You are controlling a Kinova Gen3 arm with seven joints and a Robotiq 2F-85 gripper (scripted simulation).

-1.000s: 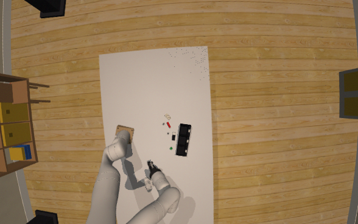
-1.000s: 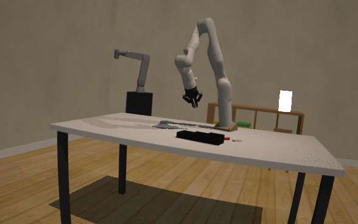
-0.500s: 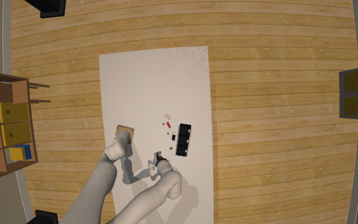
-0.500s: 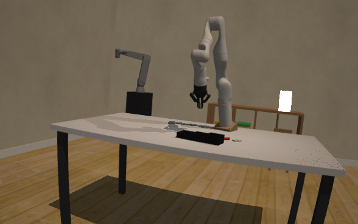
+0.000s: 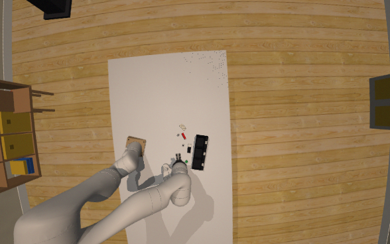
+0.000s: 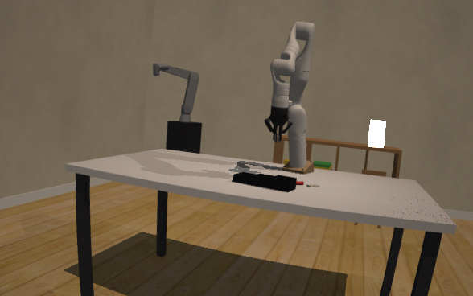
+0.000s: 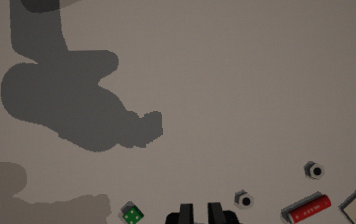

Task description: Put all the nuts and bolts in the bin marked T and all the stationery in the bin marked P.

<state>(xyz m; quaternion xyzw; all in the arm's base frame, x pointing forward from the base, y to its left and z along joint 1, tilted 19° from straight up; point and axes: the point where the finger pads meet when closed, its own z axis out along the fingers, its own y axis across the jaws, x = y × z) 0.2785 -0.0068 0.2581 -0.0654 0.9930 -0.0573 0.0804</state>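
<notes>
My hand is 17 cm above the black double bin and 13 cm short of it. Round my hand: black eraser (19 cm below, 5 cm ahead, 3 cm to the left); then red battery (19 cm below, 12 cm to the left, 1 cm ahead); then green die (19 cm below, 7 cm to the right, 3 cm ahead).
</notes>
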